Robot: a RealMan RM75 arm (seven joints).
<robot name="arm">
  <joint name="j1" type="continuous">
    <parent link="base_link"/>
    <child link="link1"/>
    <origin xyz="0 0 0.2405"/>
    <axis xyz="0 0 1"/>
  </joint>
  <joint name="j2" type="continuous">
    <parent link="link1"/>
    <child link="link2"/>
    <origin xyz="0 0 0"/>
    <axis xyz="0 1 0"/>
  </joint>
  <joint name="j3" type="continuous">
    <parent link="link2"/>
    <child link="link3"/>
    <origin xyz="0 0 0.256"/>
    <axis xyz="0 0 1"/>
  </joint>
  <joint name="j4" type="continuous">
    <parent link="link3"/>
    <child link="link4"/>
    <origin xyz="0 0 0"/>
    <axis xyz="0 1 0"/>
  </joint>
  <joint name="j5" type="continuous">
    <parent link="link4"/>
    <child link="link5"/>
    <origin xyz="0 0 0.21"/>
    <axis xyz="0 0 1"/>
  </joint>
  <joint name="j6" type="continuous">
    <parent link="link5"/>
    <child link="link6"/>
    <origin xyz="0 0 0"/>
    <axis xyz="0 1 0"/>
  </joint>
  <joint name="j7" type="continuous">
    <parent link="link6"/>
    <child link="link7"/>
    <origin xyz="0 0 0.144"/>
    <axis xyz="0 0 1"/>
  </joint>
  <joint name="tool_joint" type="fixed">
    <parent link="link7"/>
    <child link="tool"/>
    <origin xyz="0 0 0"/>
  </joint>
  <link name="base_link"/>
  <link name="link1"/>
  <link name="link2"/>
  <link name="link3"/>
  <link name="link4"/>
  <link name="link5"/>
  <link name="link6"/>
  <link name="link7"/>
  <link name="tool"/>
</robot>
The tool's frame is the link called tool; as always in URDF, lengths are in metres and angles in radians. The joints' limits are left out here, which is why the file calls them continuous.
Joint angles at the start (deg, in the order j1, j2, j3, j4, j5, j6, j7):
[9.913 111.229 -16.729 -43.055 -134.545 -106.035 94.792]
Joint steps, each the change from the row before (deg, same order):
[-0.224 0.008 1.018 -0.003 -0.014 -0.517 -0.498]
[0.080 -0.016 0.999 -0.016 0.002 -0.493 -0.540]
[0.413 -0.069 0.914 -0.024 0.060 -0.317 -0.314]
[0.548 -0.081 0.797 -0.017 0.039 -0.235 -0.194]
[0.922 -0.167 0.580 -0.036 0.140 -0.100 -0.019]
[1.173 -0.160 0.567 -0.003 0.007 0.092 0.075]
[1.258 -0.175 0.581 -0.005 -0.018 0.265 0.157]
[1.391 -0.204 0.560 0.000 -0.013 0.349 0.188]
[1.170 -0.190 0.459 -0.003 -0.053 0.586 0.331]
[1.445 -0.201 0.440 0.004 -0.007 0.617 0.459]
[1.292 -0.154 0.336 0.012 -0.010 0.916 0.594]
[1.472 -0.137 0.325 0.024 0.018 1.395 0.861]
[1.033 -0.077 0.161 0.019 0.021 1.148 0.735]
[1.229 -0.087 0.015 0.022 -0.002 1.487 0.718]
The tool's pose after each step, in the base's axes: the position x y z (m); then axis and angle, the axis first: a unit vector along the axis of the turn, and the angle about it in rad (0 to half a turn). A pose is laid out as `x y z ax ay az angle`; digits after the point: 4 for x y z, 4 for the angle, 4 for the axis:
0.3973 0.1761 0.0943 -0.8342 0.5171 0.1915 2.8250
0.3967 0.1759 0.0961 -0.8351 0.5133 0.1975 2.8173
0.3955 0.1784 0.0982 -0.8367 0.5086 0.2032 2.8088
0.3940 0.1818 0.1002 -0.8384 0.5037 0.2083 2.8017
0.3914 0.1882 0.1027 -0.8415 0.4967 0.2126 2.7953
0.3885 0.1963 0.1049 -0.8449 0.4894 0.2161 2.7893
0.3855 0.2050 0.1073 -0.8481 0.4825 0.2191 2.7811
0.3820 0.2148 0.1098 -0.8516 0.4749 0.2220 2.7724
0.3796 0.2233 0.1122 -0.8536 0.4706 0.2233 2.7615
0.3758 0.2337 0.1147 -0.8561 0.4650 0.2257 2.7516
0.3729 0.2434 0.1168 -0.8572 0.4622 0.2270 2.7390
0.3698 0.2549 0.1190 -0.8574 0.4611 0.2283 2.7209
0.3677 0.2633 0.1205 -0.8570 0.4617 0.2291 2.7071
0.3650 0.2733 0.1219 -0.8574 0.4612 0.2284 2.6903

